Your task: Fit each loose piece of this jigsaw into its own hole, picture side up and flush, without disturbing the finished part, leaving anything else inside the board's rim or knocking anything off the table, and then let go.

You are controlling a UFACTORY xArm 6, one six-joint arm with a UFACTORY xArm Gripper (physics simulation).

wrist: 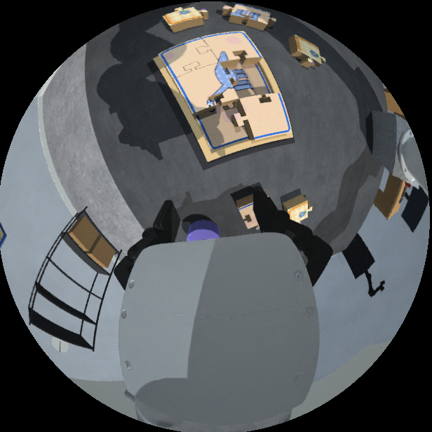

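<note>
The jigsaw board (pixel 220 154) lies in the upper middle of the wrist view, its finished part (pixel 192 82) showing part of a blue animal. One open hole (pixel 260 82) is at its right side and another (pixel 220 131) at its near left corner. A loose piece with blue stripes (pixel 248 15) lies beyond the board. A loose pinkish piece with a blue line (pixel 246 214) lies near my right finger, partly hidden by it. Pieces with orange-patterned tops lie far left (pixel 184 18), far right (pixel 306 51) and near right (pixel 298 208). My gripper (pixel 213 203) is wide open and empty, on the near side of the board.
A purple round object (pixel 203 230) stands between the fingers' bases, partly hidden by the gripper body. A grey robot base (pixel 387 140) is at the right. A black-framed shelf rack (pixel 102 299) stands beyond the table's left edge. Dark shadows fall across the table.
</note>
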